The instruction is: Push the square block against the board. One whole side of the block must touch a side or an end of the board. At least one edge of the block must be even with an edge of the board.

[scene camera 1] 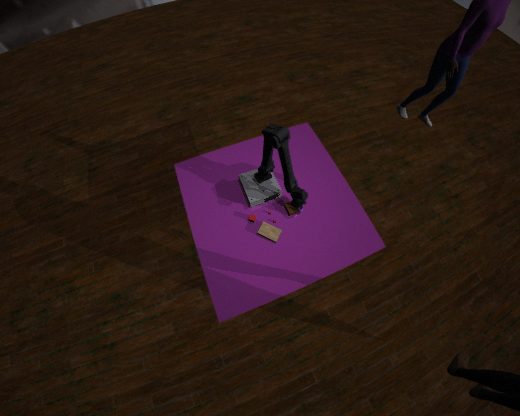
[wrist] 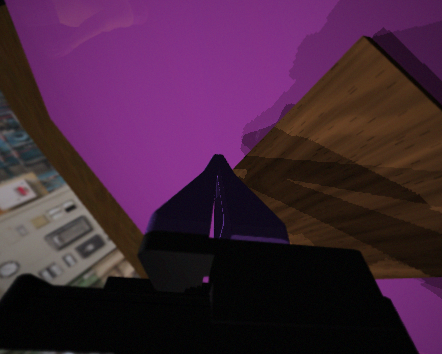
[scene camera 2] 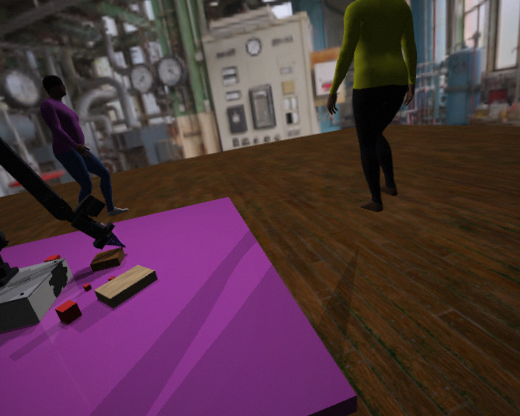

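Seen in the pictures: gripper, fingertip midpoint: [scene camera 1: 301,211] [wrist: 217,161] [scene camera 2: 125,246]; arm's base, origin of the base link: [scene camera 1: 263,176].
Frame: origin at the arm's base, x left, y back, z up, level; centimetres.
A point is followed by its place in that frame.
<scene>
The square block [scene camera 1: 290,209] {x 5.5, y -32.5, z -4.6 cm} [scene camera 2: 107,259] {x 3.9, y -32.1, z -4.6 cm} [wrist: 350,125] {x 5.1, y -33.7, z -4.6 cm} is dark brown wood and lies flat on the purple surface. The board [scene camera 1: 270,232] {x -16.4, y -40.6, z -4.6 cm} [scene camera 2: 126,285] {x -20.1, y -40.2, z -4.6 cm} is a lighter, longer wooden rectangle, also flat. A gap of purple surface separates the two, and their edges look turned relative to each other. My gripper [scene camera 1: 301,209] {x 12.1, y -37.7, z -4.7 cm} [scene camera 2: 123,246] {x 12.1, y -37.7, z -4.7 cm} [wrist: 217,161] {x 12.1, y -37.7, z -4.7 cm} is shut and empty, pointing down. Its purple tips are at the block's side away from the robot base, close to one edge. I cannot tell whether they touch it. The gripper hides part of the block in the wrist view.
Small red pieces [scene camera 1: 270,213] {x -8.8, y -27.5, z -6.4 cm} [scene camera 2: 87,287] {x -9.5, y -26.9, z -6.6 cm} lie between the base and the board. A larger red cube [scene camera 1: 252,218] {x -22.8, y -25.4, z -3.8 cm} [scene camera 2: 68,311] {x -24.5, y -25.5, z -4.6 cm} is nearby, and another red piece [scene camera 2: 52,258] {x 19.0, y -9.7, z -3.7 cm} shows behind the grey base plate [scene camera 1: 255,195] {x -13.1, y -11.9, z 0.5 cm} [scene camera 2: 17,306] {x -19.1, y -12.4, z -1.4 cm}. The purple surface [scene camera 1: 325,245] {x 14.3, y -67.7, z -7.7 cm} [scene camera 2: 215,300] {x -37.3, y -62.5, z -7.7 cm} extends around them.
</scene>
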